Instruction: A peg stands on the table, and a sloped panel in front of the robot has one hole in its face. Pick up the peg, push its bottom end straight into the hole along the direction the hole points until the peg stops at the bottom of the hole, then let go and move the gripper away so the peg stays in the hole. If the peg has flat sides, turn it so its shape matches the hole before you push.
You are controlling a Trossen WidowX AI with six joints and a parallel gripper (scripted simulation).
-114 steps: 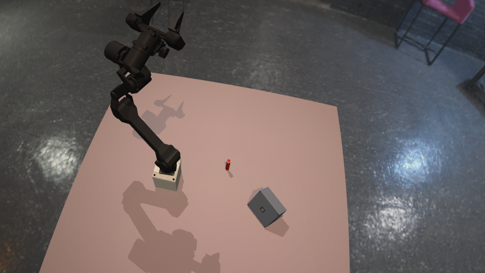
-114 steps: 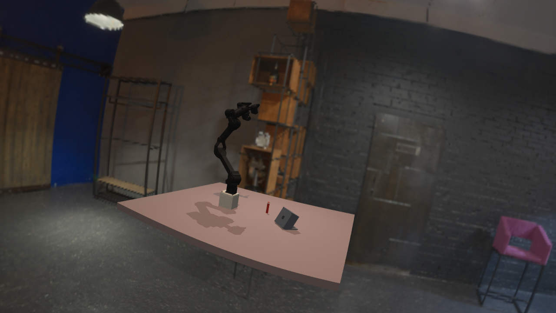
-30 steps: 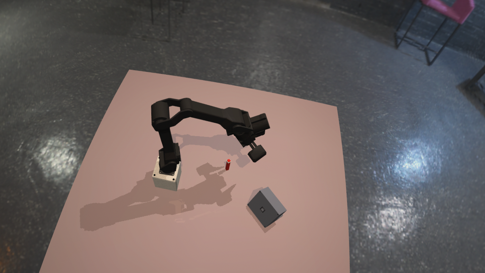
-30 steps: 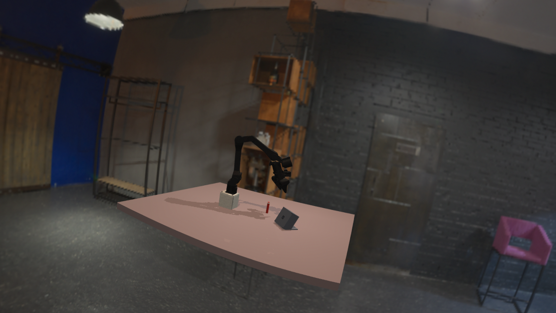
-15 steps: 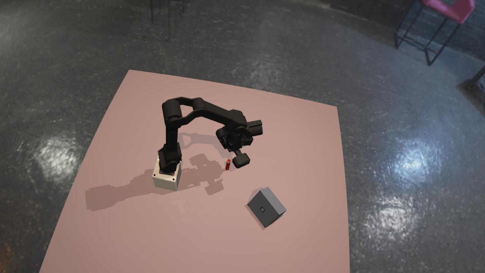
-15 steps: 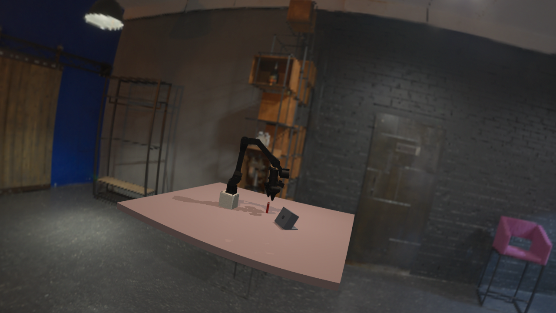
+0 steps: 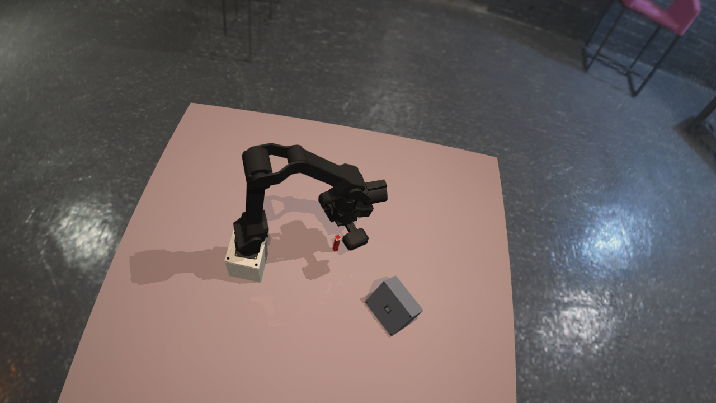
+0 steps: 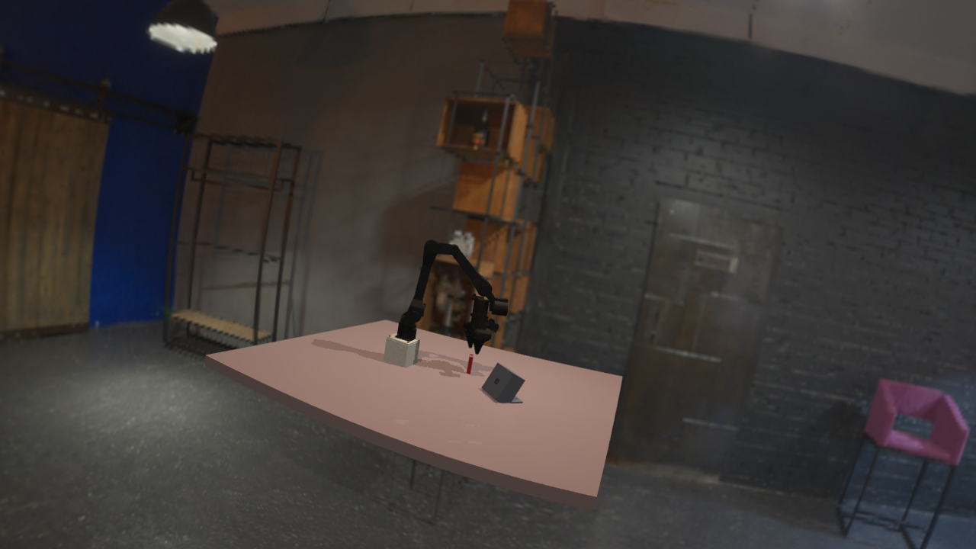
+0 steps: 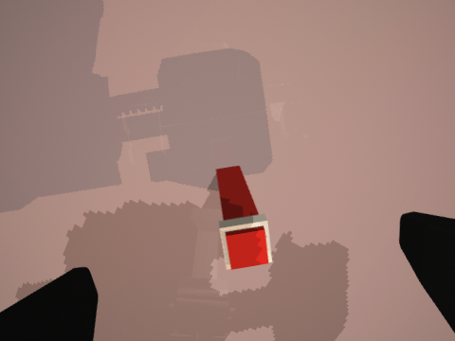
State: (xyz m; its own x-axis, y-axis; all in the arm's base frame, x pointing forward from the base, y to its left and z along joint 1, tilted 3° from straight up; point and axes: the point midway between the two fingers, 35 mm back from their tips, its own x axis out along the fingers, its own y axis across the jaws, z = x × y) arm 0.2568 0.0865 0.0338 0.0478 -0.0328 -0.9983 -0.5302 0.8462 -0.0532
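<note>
Right now the red square peg is 40 mm below my gripper tip. The rest, counted from my gripper tip: grey sloped panel (200 mm to the right, 170 mm ahead, 50 mm below).
</note>
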